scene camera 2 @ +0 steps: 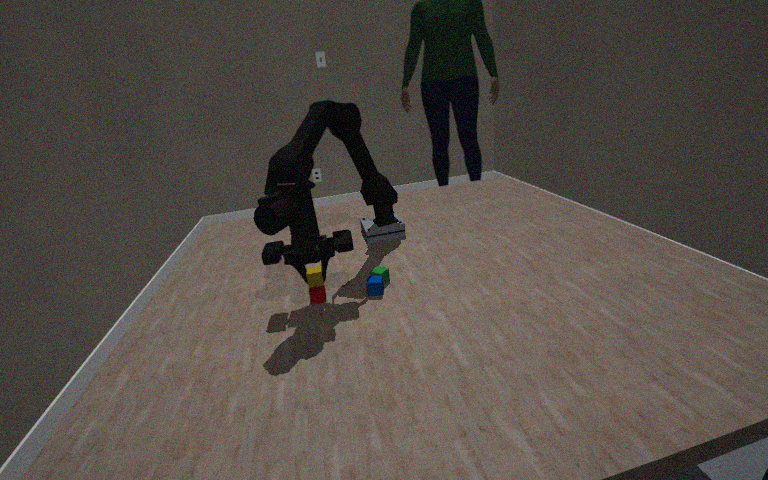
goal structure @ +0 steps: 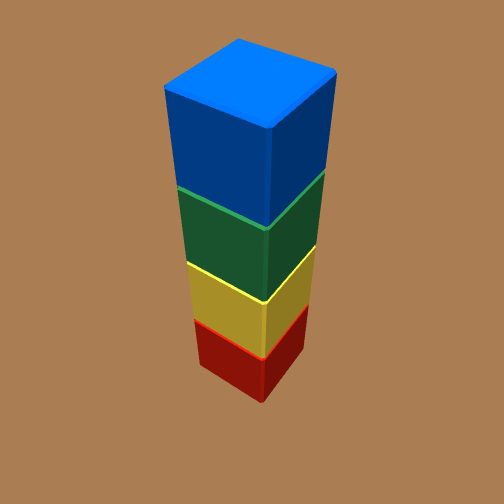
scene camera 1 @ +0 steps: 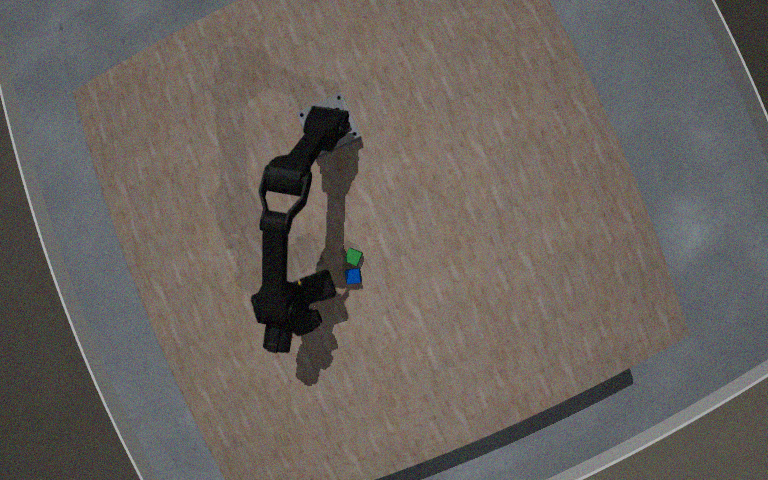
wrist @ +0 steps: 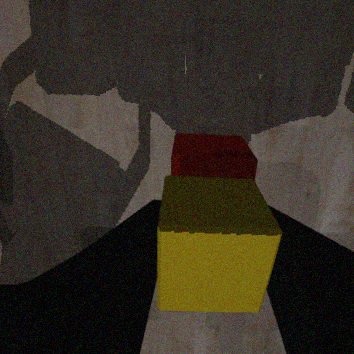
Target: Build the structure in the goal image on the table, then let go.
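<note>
My gripper [scene camera 2: 316,278] [wrist: 208,213] is shut on a yellow cube [scene camera 2: 314,277] [wrist: 212,272]; a speck of that cube also shows past the arm in scene camera 1. The yellow cube is level, directly over a red cube [scene camera 2: 317,294] [wrist: 215,157] on the table, and looks slightly offset from it. Whether the two touch is hard to tell. The arm hides the red cube in scene camera 1. A blue cube [scene camera 1: 353,276] [scene camera 2: 375,286] and a green cube [scene camera 1: 354,256] [scene camera 2: 381,273] lie on the table close together, to the right of the gripper, the green one turned at an angle.
The arm's base plate [scene camera 1: 352,125] [scene camera 2: 385,232] is bolted to the wood-grain table [scene camera 1: 481,226] [scene camera 2: 481,339] behind the cubes. The arm's shadow falls around the cubes. A person [scene camera 2: 450,50] in a green top stands beyond the table's far edge.
</note>
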